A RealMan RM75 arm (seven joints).
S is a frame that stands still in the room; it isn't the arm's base.
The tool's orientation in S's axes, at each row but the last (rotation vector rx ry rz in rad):
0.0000 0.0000 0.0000
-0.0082 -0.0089 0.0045
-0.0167 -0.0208 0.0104
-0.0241 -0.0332 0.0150
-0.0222 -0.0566 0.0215
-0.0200 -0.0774 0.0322
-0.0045 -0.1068 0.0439
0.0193 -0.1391 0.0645
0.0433 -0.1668 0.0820
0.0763 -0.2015 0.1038
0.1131 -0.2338 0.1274
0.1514 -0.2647 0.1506
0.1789 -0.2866 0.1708
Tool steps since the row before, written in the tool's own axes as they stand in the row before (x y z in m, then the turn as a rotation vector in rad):
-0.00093 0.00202 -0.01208 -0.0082 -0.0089 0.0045
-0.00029 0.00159 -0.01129 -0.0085 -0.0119 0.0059
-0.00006 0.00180 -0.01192 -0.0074 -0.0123 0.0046
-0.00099 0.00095 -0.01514 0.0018 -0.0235 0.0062
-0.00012 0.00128 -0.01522 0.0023 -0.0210 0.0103
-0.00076 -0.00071 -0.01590 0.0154 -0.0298 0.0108
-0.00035 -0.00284 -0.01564 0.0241 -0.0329 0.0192
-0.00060 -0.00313 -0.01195 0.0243 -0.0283 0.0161
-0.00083 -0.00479 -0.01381 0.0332 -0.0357 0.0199
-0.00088 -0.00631 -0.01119 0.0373 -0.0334 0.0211
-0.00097 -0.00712 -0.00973 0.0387 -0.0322 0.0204
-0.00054 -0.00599 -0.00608 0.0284 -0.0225 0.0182
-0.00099 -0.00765 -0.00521 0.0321 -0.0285 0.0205
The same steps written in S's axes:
-0.00093 0.00202 -0.01208 -0.0082 -0.0089 0.0045
-0.00020 0.00150 -0.01130 -0.0085 -0.0119 0.0059
0.00017 0.00160 -0.01195 -0.0074 -0.0123 0.0047
-0.00050 0.00057 -0.01518 0.0019 -0.0233 0.0068
0.00072 0.00095 -0.01523 0.0021 -0.0207 0.0109
0.00050 -0.00103 -0.01589 0.0154 -0.0291 0.0126
0.00144 -0.00289 -0.01557 0.0233 -0.0318 0.0219
0.00126 -0.00288 -0.01196 0.0237 -0.0271 0.0189
0.00186 -0.00415 -0.01392 0.0324 -0.0340 0.0239
0.00203 -0.00538 -0.01152 0.0359 -0.0314 0.0260
0.00223 -0.00590 -0.01032 0.0372 -0.0300 0.0258
0.00200 -0.00490 -0.00672 0.0263 -0.0214 0.0222
0.00191 -0.00652 -0.00636 0.0304 -0.0272 0.0245

